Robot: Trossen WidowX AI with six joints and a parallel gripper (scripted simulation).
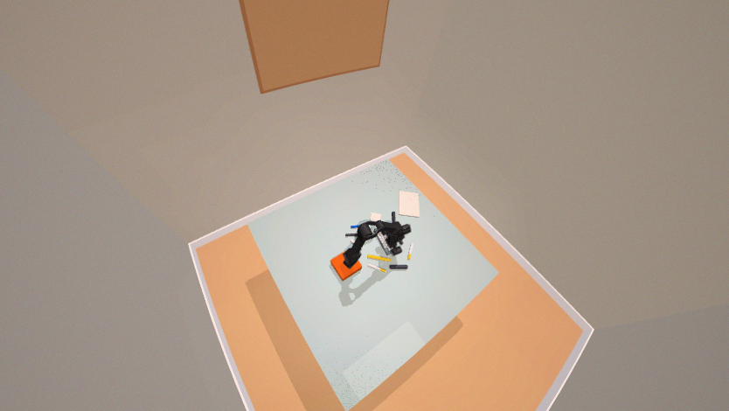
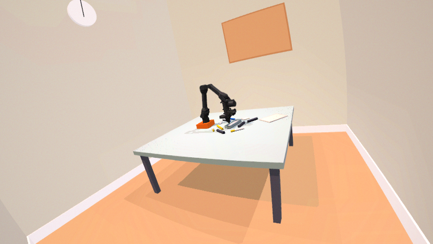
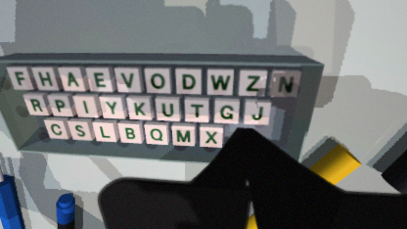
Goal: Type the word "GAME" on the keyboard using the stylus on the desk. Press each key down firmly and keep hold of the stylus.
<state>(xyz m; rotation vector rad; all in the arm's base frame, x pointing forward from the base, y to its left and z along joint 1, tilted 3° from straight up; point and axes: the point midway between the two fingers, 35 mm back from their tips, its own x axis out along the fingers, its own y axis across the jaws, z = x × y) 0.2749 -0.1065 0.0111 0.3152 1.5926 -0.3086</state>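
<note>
My gripper tip is 25 cm to the right of the blue stylus and 3 cm above it. Round my gripper tip: blue-capped dark marker: 7 cm behind, 22 cm to the left, 3 cm below; then small pale pad: 12 cm ahead, 23 cm to the left, 4 cm below; then stylus tip: 2 cm ahead, 23 cm to the left, 3 cm below.
</note>
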